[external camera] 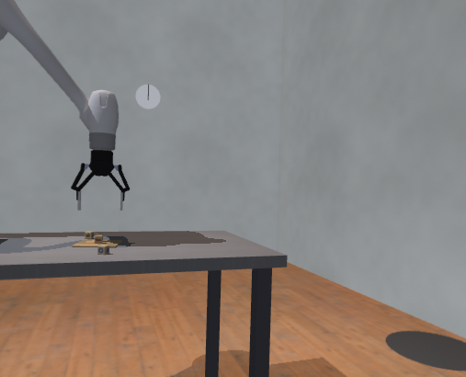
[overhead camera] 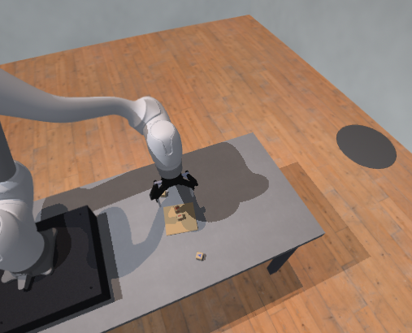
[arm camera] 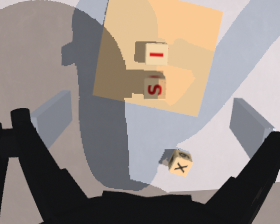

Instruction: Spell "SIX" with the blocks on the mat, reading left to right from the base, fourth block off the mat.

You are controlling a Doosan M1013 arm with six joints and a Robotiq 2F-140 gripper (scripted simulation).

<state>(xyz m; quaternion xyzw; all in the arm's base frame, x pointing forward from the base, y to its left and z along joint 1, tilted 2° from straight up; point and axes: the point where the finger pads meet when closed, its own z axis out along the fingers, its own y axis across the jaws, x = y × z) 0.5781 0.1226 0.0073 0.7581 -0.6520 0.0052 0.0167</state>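
The block is 60 mm behind my hand, 100 mm to the left of it and 110 mm below it. The rest, counted from my hand: tan mat 40 mm to the right, 120 mm below.
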